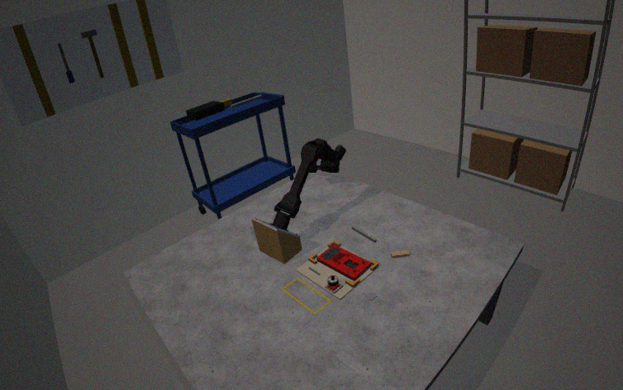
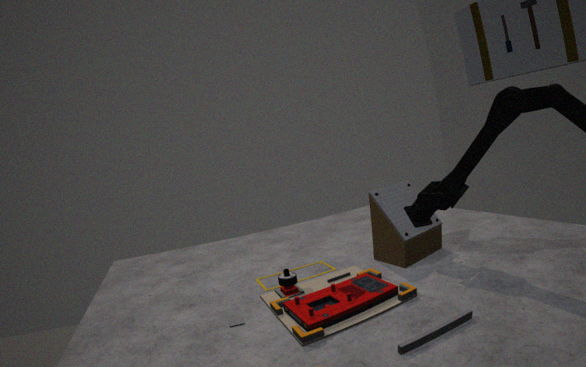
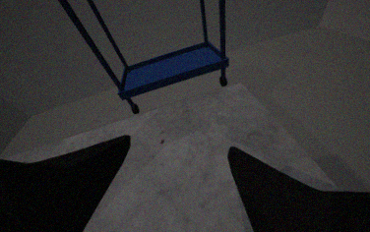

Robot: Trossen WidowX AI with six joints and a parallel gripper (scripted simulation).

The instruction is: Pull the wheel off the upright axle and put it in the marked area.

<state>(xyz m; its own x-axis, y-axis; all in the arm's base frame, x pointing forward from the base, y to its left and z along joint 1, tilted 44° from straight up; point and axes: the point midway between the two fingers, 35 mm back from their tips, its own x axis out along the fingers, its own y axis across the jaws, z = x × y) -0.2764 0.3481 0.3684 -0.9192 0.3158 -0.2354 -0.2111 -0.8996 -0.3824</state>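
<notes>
The grey bar is 540 mm ahead of my gripper tip, 230 mm to the right of it and 70 mm below it.
</notes>
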